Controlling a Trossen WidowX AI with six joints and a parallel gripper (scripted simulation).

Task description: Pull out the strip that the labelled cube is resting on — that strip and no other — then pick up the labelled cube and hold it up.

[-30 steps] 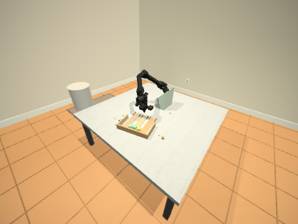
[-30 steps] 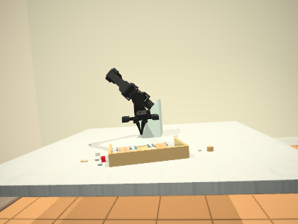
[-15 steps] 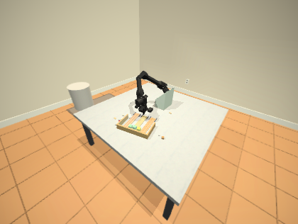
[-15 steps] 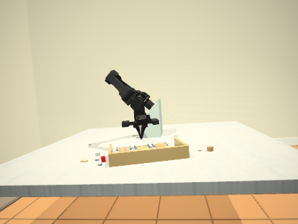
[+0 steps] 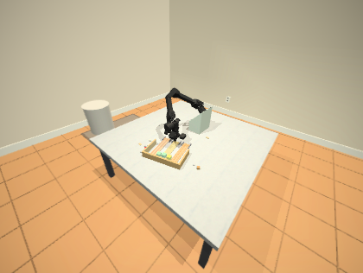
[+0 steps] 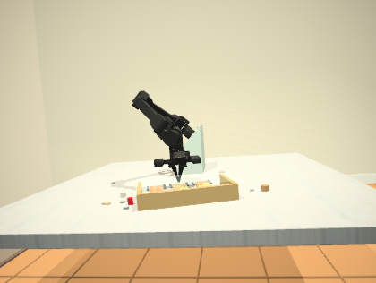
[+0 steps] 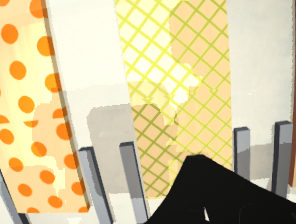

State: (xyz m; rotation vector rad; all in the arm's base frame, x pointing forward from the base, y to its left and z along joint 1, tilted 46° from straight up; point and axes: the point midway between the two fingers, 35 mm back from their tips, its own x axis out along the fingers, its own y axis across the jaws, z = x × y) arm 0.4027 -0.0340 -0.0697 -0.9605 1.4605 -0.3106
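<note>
My gripper tip is 80 mm short of the yellow cross-hatched strip, 40 mm to the right of it and 20 mm above it.
</note>
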